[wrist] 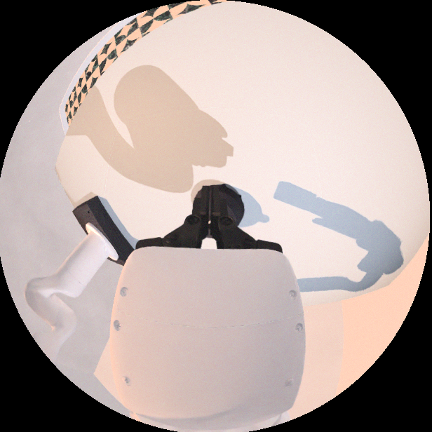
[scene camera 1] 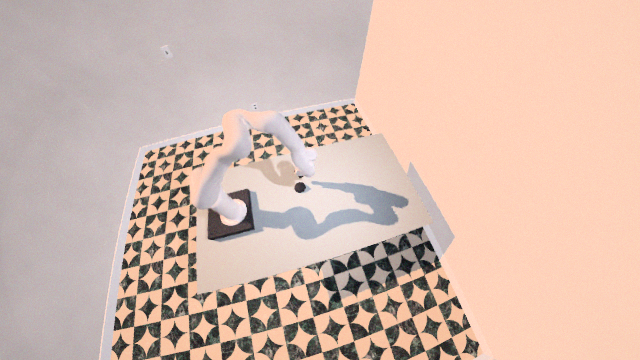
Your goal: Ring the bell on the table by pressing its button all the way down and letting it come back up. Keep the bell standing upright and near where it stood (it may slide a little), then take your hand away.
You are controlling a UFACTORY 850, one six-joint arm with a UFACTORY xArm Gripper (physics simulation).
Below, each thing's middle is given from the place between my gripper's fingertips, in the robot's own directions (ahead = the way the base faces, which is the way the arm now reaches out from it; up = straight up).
Labels:
The bell [wrist: 235, 208] is 2 cm behind my hand, 5 cm to the right of it and 4 cm below it.

